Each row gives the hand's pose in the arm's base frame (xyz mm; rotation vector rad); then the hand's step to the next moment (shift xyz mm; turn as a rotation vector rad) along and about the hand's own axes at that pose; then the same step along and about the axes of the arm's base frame.
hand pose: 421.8 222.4 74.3 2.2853 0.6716 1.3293
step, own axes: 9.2 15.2 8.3 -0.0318 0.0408 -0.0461
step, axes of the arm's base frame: 14.3 -7.6 11.1 -0.0461 -0.0465 0.0226
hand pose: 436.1 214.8 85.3 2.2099 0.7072 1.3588
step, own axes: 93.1 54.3 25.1 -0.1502 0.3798 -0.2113
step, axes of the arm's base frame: 68.7 14.4 85.6 -0.1766 -0.3639 0.2187
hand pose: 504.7 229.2 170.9 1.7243 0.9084 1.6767
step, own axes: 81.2 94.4 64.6 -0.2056 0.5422 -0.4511
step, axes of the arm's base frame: 71.2 10.3 120.4 -0.4011 -0.5218 0.3264
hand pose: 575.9 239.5 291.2 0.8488 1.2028 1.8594
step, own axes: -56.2 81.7 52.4 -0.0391 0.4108 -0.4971
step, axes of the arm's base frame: 52.6 -48.0 86.6 -0.4918 -0.3627 0.2099
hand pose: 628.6 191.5 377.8 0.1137 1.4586 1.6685
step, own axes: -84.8 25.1 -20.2 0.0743 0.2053 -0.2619
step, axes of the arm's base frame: 25.3 -68.4 54.0 -0.3099 -0.1301 0.0575
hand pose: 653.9 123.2 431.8 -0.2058 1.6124 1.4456
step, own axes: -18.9 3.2 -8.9 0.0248 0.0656 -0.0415
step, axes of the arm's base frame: 3.8 -14.9 14.5 -0.0780 -0.0052 0.0228
